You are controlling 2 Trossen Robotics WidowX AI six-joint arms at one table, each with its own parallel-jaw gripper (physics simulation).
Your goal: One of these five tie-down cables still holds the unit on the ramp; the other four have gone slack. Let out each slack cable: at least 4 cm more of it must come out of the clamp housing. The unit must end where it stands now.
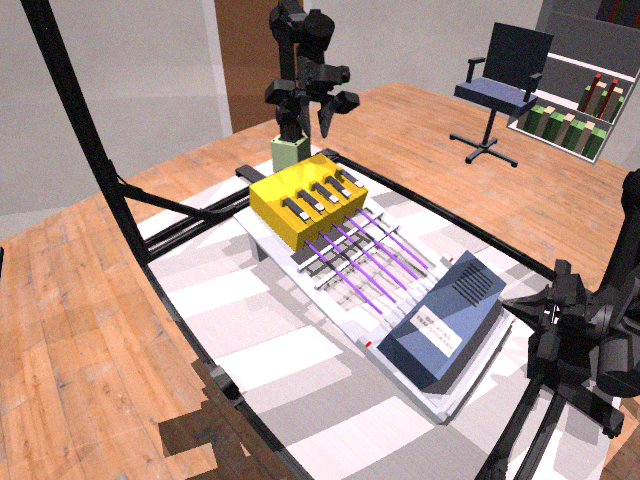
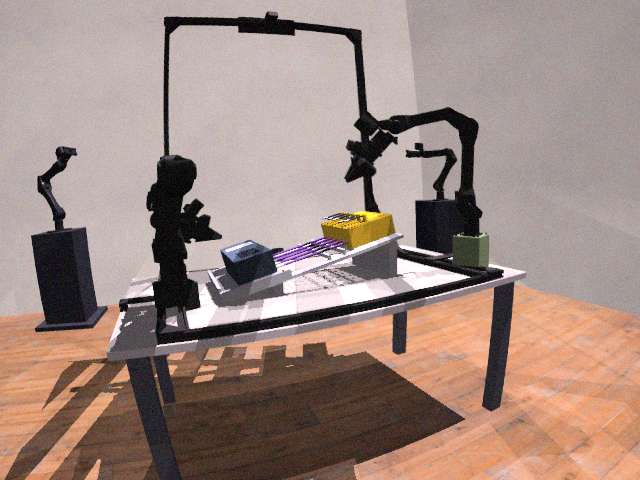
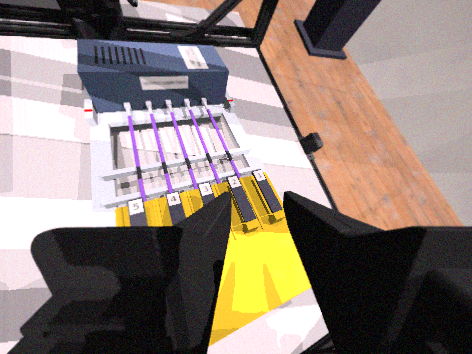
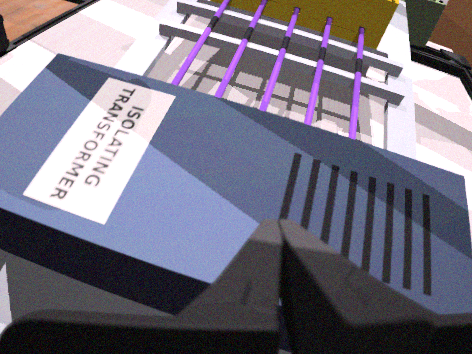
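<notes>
The blue unit [image 1: 449,315] [image 2: 248,260] [image 3: 150,80] [image 4: 200,150] rests low on the white ramp [image 2: 361,251] [image 3: 101,150], between red marks. Five purple cables run from it to the yellow clamp housing [image 1: 276,209] [image 2: 361,229] [image 3: 265,260] [image 4: 350,17]; all look nearly straight, and I cannot tell which is taut. Dark levers numbered 1 to 5 sit on the housing; lever 1 [image 3: 270,195] and lever 2 [image 3: 242,202] show behind my left fingertips, which partly hide the others. My left gripper [image 1: 315,131] [image 2: 349,178] [image 3: 257,198] is partly open, empty, above the housing. My right gripper [image 1: 506,305] [image 2: 219,237] [image 4: 275,233] is shut and empty, near the unit.
Two crossbars lie under the cables below the housing. A black frame post [image 1: 87,118] [image 2: 166,93] rises at the table's edge. My left arm stands on a green block [image 1: 289,155] [image 2: 470,250]. A chair [image 1: 496,95] stands on the floor beyond the table.
</notes>
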